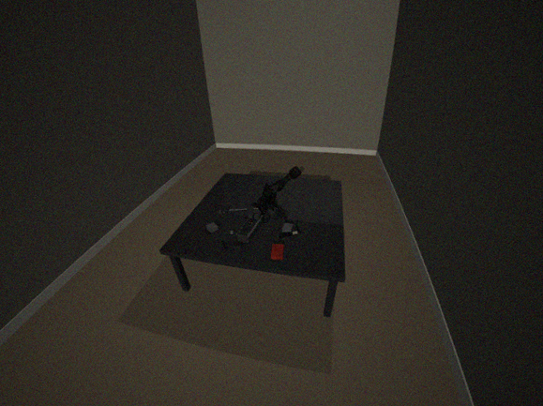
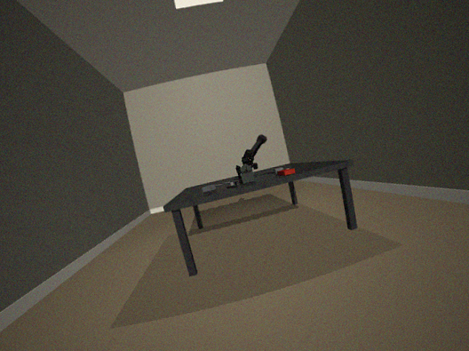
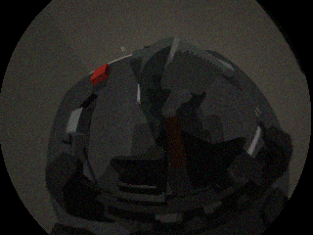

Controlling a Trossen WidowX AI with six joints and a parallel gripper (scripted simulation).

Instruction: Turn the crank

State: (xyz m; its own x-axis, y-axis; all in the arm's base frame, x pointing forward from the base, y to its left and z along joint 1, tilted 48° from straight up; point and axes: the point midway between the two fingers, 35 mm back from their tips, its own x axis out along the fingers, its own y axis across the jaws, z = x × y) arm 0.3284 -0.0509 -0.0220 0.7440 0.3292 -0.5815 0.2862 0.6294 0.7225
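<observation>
The red pointer lies 130 mm ahead of my gripper tip, 50 mm to the right of it and 50 mm above it. The rest, counted from my gripper tip: crank handle: 20 mm behind, 10 mm to the left, 30 mm above.
</observation>
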